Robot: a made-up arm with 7 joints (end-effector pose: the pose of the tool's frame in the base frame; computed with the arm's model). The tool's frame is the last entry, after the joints. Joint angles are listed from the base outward.
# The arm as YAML. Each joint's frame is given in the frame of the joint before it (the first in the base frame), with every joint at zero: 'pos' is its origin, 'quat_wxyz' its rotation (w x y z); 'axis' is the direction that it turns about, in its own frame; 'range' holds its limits. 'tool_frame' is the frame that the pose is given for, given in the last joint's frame.
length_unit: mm
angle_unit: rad
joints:
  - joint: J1
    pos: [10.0, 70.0, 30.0]
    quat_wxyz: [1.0, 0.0, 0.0, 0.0]
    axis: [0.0, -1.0, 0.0]
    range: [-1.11, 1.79]
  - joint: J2
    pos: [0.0, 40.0, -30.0]
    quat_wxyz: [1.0, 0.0, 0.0, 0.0]
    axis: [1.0, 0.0, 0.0]
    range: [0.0, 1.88]
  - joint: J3
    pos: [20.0, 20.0, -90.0]
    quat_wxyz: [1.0, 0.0, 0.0, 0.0]
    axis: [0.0, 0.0, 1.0]
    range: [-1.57, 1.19]
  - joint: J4
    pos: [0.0, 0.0, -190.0]
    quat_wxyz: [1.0, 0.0, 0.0, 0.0]
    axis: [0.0, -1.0, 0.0]
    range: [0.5, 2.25]
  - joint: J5
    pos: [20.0, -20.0, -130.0]
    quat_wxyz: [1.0, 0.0, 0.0, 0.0]
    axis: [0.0, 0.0, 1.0]
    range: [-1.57, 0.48]
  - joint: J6
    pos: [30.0, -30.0, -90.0]
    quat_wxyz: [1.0, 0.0, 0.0, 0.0]
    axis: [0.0, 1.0, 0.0]
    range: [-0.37, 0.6]
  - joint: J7
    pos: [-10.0, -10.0, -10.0]
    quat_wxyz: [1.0, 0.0, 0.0, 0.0]
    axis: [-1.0, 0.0, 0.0]
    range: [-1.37, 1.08]
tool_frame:
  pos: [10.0, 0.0, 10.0]
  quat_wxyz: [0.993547, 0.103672, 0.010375, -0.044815]
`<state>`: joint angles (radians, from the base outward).
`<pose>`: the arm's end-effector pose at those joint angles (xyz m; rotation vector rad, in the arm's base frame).
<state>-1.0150 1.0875 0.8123 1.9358 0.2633 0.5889 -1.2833</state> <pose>0.1176 0.2925 -0.1330 2.2484 -1.0338 0.1291</pose>
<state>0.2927 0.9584 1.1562 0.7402 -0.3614 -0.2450 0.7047</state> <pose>0.1931 0.5434 -0.0637 1.1139 -1.2833 0.0974</pose>
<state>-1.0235 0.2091 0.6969 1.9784 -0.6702 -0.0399 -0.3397</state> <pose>-0.0349 0.2349 -0.2513 1.5772 -0.9011 -0.6230</pose>
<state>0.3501 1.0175 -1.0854 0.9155 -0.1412 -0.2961 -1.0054</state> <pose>0.1944 0.3323 -0.3247 1.4406 -1.5000 -0.8919</pose>
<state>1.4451 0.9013 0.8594 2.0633 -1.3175 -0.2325 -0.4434</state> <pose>0.0770 0.3411 0.2207 -2.0397 0.3845 -0.9770</pose>
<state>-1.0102 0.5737 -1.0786 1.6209 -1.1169 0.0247 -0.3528</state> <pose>-0.2703 0.0865 -0.2240 -0.2481 -1.1916 -1.5629</pose>
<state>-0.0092 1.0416 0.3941 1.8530 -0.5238 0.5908 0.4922</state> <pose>0.2430 0.2949 -0.0659 1.4770 -0.9522 -0.6733</pose>
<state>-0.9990 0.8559 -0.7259 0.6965 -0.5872 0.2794 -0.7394</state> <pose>-0.2989 0.3494 -0.2728 0.7521 0.0026 -2.0147</pose>
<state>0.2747 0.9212 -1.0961 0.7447 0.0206 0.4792 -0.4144</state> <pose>0.1700 0.3291 -0.3574 1.4051 -0.2097 -1.0690</pose>
